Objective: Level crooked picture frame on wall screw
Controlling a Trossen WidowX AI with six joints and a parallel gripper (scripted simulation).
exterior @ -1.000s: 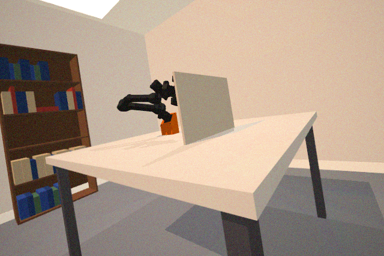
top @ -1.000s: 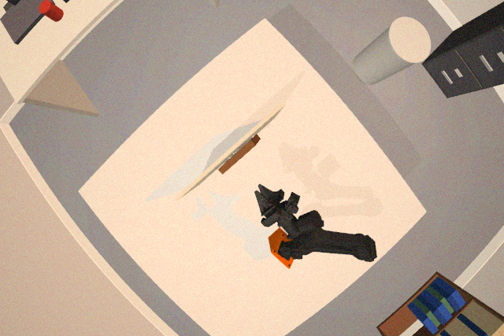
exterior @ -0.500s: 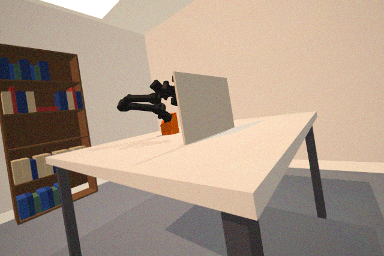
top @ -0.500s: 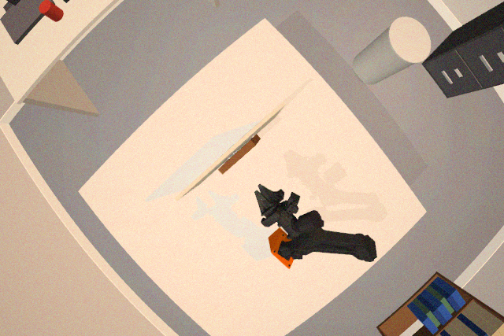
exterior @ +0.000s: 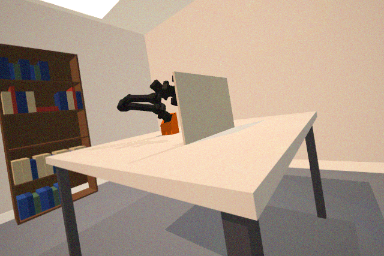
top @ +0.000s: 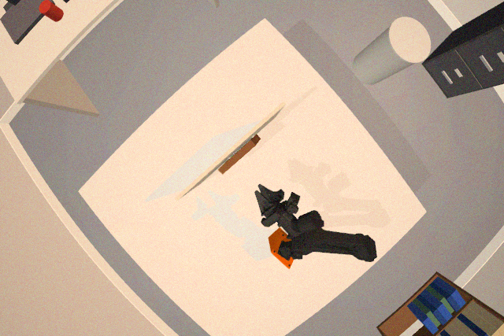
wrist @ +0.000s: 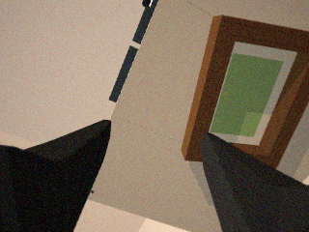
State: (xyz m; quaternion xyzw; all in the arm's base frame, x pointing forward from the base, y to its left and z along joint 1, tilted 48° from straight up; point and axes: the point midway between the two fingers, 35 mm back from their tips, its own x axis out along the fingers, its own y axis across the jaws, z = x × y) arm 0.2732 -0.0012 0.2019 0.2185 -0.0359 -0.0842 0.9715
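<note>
Right now the picture frame is 12 cm ahead of my gripper tip, 11 cm below it and 4 cm to the right of it. The rest, counted from my gripper tip: upright wall panel 14 cm ahead, 12 cm below, 3 cm to the right.
</note>
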